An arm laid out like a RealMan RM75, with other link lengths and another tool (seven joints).
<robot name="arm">
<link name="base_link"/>
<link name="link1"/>
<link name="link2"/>
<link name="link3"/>
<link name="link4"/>
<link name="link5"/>
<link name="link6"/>
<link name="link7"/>
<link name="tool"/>
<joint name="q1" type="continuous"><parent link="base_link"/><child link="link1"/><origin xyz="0.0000 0.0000 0.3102" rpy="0.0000 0.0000 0.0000"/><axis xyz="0 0 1"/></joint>
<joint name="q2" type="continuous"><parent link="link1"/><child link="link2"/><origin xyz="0.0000 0.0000 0.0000" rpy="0.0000 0.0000 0.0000"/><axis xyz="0 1 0"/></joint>
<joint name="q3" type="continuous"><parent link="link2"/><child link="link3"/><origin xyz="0.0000 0.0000 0.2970" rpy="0.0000 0.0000 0.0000"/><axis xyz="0 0 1"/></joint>
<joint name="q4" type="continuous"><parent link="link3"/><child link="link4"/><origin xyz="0.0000 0.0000 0.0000" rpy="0.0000 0.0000 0.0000"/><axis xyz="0 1 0"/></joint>
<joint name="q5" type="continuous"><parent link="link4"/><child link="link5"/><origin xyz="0.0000 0.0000 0.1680" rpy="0.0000 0.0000 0.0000"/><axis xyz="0 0 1"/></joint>
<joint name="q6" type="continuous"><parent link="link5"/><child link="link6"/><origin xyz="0.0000 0.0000 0.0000" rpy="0.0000 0.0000 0.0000"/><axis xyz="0 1 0"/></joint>
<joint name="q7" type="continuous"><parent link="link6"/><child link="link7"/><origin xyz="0.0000 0.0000 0.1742" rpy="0.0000 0.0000 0.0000"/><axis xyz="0 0 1"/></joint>
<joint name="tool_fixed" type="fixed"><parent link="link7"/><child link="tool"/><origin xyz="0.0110 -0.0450 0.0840" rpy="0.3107 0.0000 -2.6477"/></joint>
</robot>
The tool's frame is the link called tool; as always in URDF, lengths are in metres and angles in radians. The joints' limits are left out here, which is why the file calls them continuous.
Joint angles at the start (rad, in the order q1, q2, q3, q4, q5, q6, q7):
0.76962, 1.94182, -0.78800, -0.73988, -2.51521, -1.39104, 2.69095
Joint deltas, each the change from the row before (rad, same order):
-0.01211, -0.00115, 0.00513, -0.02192, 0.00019, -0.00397, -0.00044
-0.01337, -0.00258, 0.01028, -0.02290, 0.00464, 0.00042, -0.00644
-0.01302, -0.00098, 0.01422, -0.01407, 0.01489, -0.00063, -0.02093
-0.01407, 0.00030, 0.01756, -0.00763, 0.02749, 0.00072, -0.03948
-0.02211, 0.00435, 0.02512, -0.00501, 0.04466, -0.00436, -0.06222
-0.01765, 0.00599, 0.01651, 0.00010, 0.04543, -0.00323, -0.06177
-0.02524, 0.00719, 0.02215, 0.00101, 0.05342, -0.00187, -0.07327
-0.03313, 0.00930, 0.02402, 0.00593, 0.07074, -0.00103, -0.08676
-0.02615, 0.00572, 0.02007, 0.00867, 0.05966, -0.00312, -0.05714
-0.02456, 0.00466, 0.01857, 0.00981, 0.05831, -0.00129, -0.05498
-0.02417, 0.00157, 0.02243, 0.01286, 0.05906, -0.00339, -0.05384
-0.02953, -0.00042, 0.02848, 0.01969, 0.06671, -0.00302, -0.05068
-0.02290, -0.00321, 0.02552, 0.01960, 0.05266, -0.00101, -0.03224
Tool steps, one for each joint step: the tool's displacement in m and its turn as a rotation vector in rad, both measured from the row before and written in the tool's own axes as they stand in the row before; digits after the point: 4 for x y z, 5 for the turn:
0.0032, 0.0017, -0.0046, 0.00147, 0.01524, -0.00326
0.0056, 0.0008, -0.0053, 0.00787, 0.02268, -0.00709
0.0034, -0.0006, -0.0028, 0.01937, 0.01364, -0.00967
0.0026, -0.0023, -0.0007, 0.03249, 0.00855, -0.01791
-0.0004, -0.0030, 0.0008, 0.05142, 0.00362, -0.02207
-0.0014, -0.0043, 0.0028, 0.04921, -0.00172, -0.02657
-0.0010, -0.0033, 0.0014, 0.05600, 0.00804, -0.02883
-0.0015, -0.0038, 0.0010, 0.06885, 0.01769, -0.03060
-0.0008, -0.0036, -0.0003, 0.05605, 0.02337, -0.01220
0.0009, -0.0038, -0.0013, 0.05158, 0.02849, -0.01450
0.0030, -0.0042, -0.0033, 0.05046, 0.03592, -0.01415
0.0045, -0.0035, -0.0067, 0.05226, 0.05342, -0.00479
0.0058, -0.0026, -0.0073, 0.03793, 0.05210, 0.00214

